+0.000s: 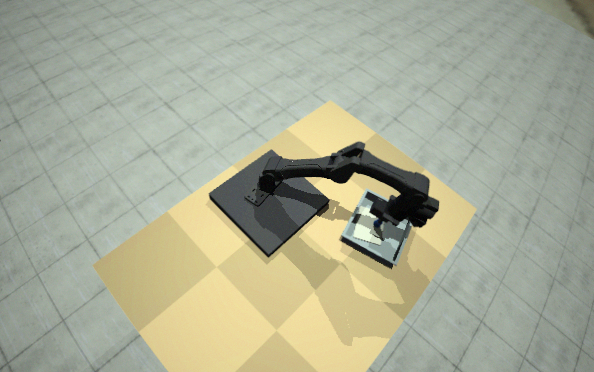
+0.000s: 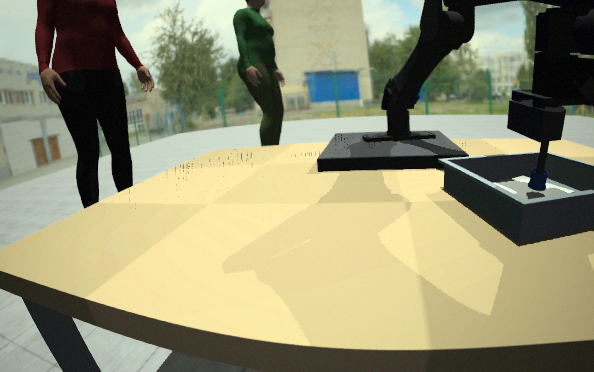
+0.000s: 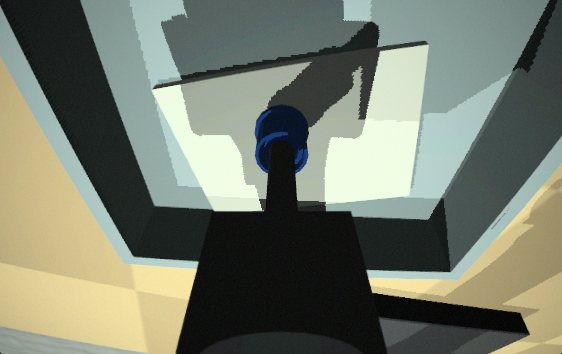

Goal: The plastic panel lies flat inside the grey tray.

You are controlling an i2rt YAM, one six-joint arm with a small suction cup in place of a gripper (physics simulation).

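Seen in the pictures: hand at its tool point: (image 1: 376, 224) (image 2: 536, 186) (image 3: 281, 129); arm's base at its link origin: (image 1: 266, 184) (image 2: 399, 137).
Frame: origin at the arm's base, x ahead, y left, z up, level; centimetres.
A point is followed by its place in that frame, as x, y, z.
Observation:
The pale plastic panel (image 1: 365, 232) @[41.7, 7.3, -2.6] (image 3: 374, 158) @[41.7, 6.5, -2.6] lies flat on the floor of the grey tray (image 1: 369, 252) @[46.7, 0.1, -1.3] (image 3: 402, 242) @[35.4, 2.5, -0.9], slightly turned against the tray's walls. My blue suction cup (image 1: 376, 223) (image 3: 281, 138) hangs a little above the panel's middle, apart from it, and holds nothing.
The arm (image 1: 377, 170) @[34.4, 6.1, 32.5] reaches from its black base plate (image 1: 236, 207) @[-2.8, -15.0, 0.0] (image 2: 351, 151) @[13.4, -14.7, -0.4] over to the tray on the tan checkered table (image 1: 222, 314) @[17.4, -47.3, -3.5]. Beyond the table stand a person in green (image 2: 258, 66) and a person in red (image 2: 118, 111).

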